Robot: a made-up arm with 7 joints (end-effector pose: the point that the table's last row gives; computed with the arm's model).
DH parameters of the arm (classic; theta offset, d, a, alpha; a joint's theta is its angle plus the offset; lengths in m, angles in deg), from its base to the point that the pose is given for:
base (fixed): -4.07 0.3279 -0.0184 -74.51
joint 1: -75.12 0.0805 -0.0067 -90
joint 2: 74 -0.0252 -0.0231 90
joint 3: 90 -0.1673 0.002 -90
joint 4: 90 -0.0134 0.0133 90
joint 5: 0 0.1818 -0.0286 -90
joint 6: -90 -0.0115 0.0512 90
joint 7: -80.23 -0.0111 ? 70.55
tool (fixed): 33.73 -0.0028 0 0
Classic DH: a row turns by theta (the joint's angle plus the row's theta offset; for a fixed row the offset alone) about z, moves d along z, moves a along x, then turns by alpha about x.
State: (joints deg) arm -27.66 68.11 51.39 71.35 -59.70 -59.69 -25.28
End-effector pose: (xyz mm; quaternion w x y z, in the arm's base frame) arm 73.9 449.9 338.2 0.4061 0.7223 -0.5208 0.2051
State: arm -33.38 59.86 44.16 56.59 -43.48 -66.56 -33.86
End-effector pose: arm 140.7 398.7 340.4 0.3308 0.7464 -0.5763 -0.0369
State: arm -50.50 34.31 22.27 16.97 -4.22 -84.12 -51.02
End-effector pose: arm 232.5 176.0 359.9 0.1625 -0.6728 0.6113 0.3838
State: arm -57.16 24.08 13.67 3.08 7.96 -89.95 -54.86
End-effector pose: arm 214.6 91.3 377.2 0.3728 -0.6425 0.5698 0.3515
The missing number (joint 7, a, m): 0.0285
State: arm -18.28 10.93 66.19 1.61 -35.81 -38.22 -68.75
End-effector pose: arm 88.4 307.4 248.1 0.3873 0.5918 -0.6629 -0.2457
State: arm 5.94 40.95 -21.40 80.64 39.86 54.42 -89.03
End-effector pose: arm -141.1 305.8 98.6 0.5618 -0.4103 0.6826 -0.2239
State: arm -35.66 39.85 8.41 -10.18 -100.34 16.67 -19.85
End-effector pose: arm 200.5 151.1 367.3 0.5053 -0.2345 -0.7717 -0.3068
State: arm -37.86 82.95 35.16 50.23 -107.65 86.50 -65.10
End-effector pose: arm 95.1 363.0 426.5 0.4454 -0.4163 -0.7078 -0.3569
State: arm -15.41 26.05 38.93 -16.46 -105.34 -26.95 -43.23
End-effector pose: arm 121.2 272.0 337.6 0.2216 0.1049 -0.9667 0.0730
